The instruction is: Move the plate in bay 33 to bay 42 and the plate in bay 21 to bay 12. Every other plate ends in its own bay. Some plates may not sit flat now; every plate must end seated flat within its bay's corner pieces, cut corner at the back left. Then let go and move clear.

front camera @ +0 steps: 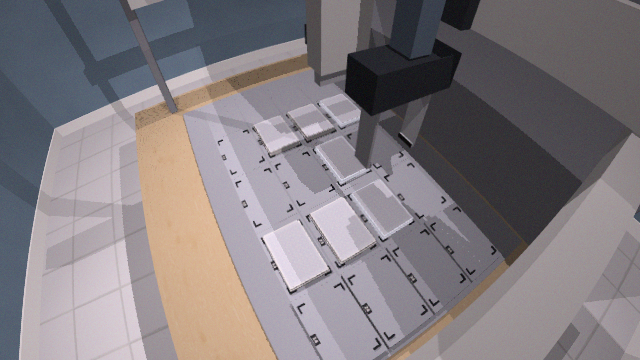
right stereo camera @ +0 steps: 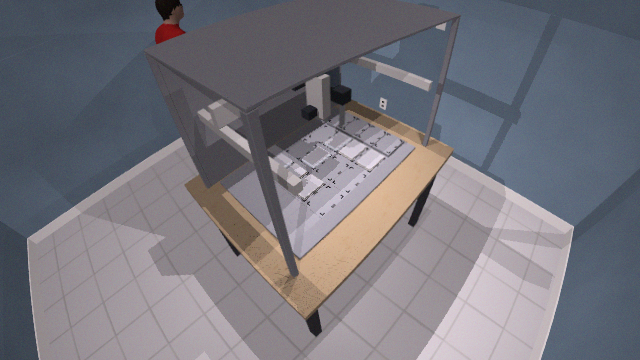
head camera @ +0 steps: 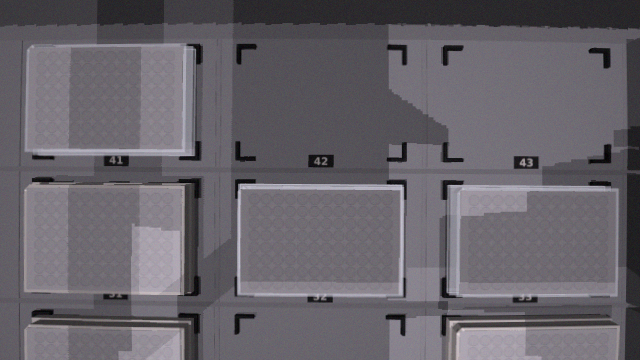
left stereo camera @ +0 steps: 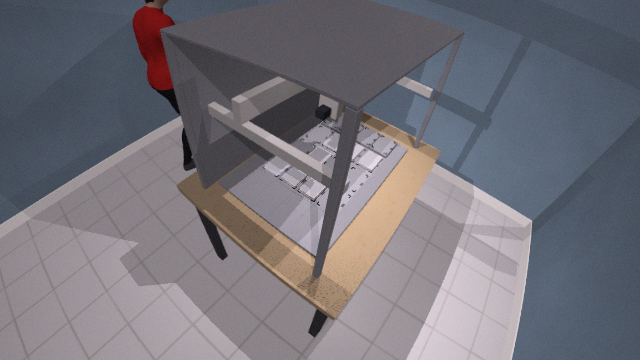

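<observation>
The plate in bay 33 is pale and clear-edged, within its corner pieces as far as I can tell. The plate in bay 21 is opaque white; the head view cuts off its front part. Bay 42 holds no plate and its corner pieces show. Bay 12 holds no plate; its corner pieces show in the front view. My gripper is open and empty, its jaws above the deck around bay 42, behind the plate in bay 32. The near jaw hides part of that area.
Other plates stand in bay 41, bay 31, bay 23 and bay 13. An off-white column rises beside the gripper. A person in red stands behind the enclosure.
</observation>
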